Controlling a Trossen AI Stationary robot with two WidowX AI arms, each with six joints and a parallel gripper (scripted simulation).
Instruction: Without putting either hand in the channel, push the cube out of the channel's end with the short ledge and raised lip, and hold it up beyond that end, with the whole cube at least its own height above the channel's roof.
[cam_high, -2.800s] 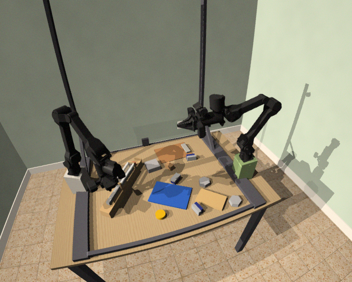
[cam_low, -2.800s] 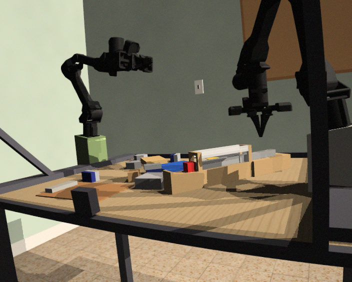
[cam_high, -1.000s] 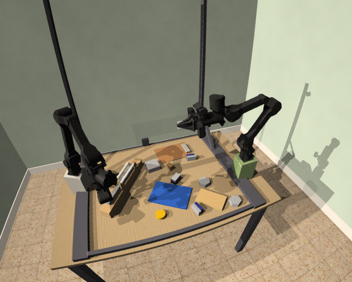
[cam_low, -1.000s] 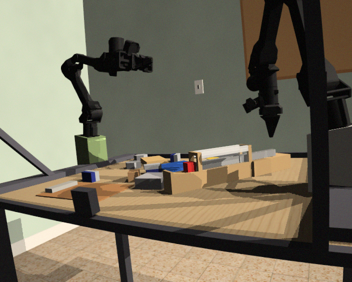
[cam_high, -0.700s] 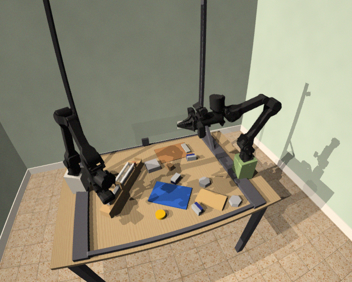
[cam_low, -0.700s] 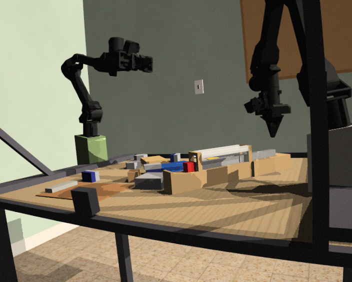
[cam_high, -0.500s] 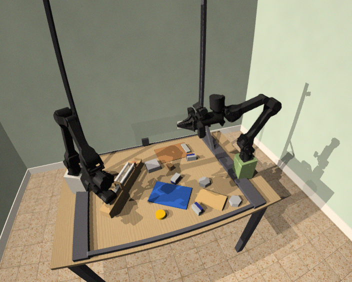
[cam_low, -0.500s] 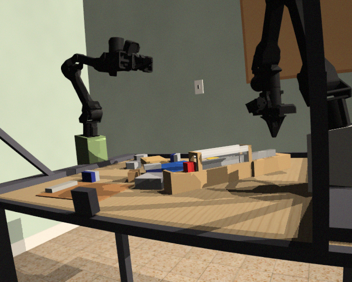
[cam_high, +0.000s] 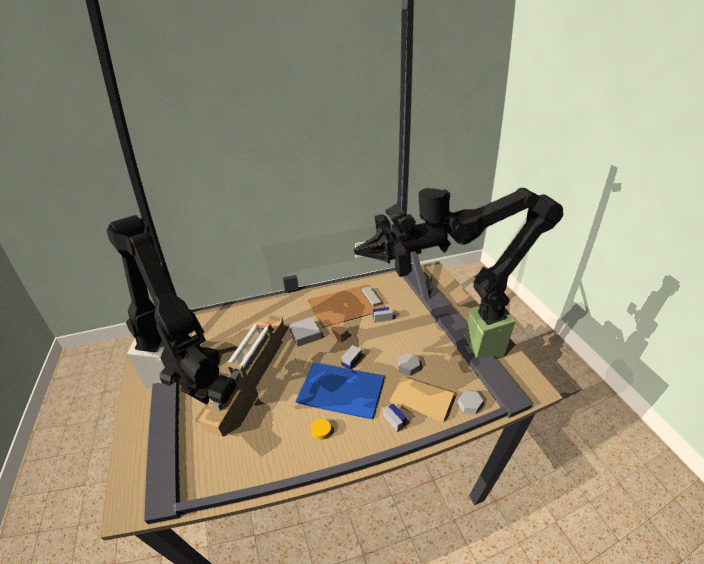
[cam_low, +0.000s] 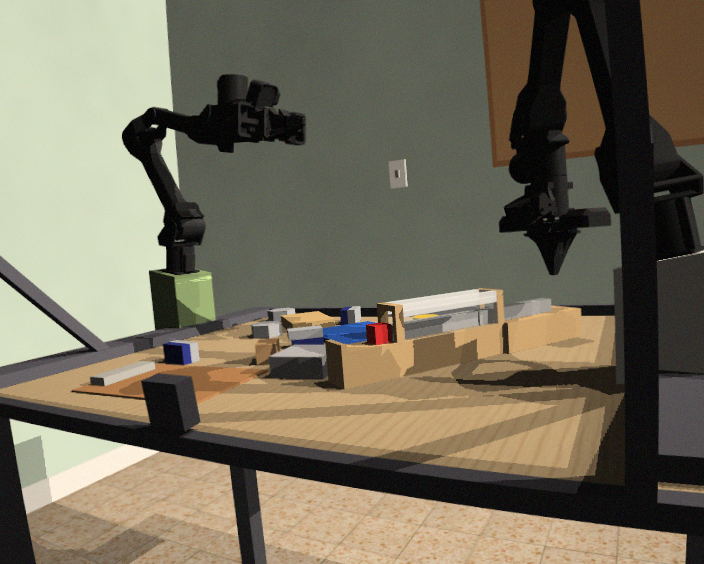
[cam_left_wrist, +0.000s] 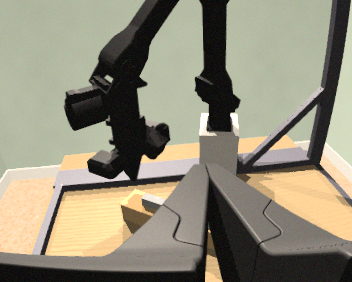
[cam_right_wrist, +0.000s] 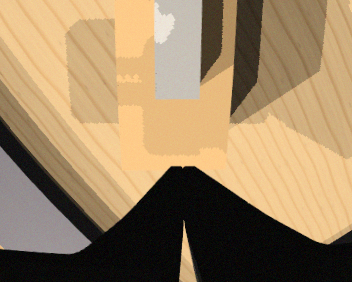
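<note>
Right now my right hand is 31 cm past the red cube, 12 cm to the right of it and 8 cm above it. Round my right hand: blue mat (9 cm behind, 33 cm to the left, 13 cm below); then yellow disc (3 cm ahead, 27 cm to the left, 13 cm below); then tan channel (21 cm behind, 8 cm to the left, 8 cm below).
</note>
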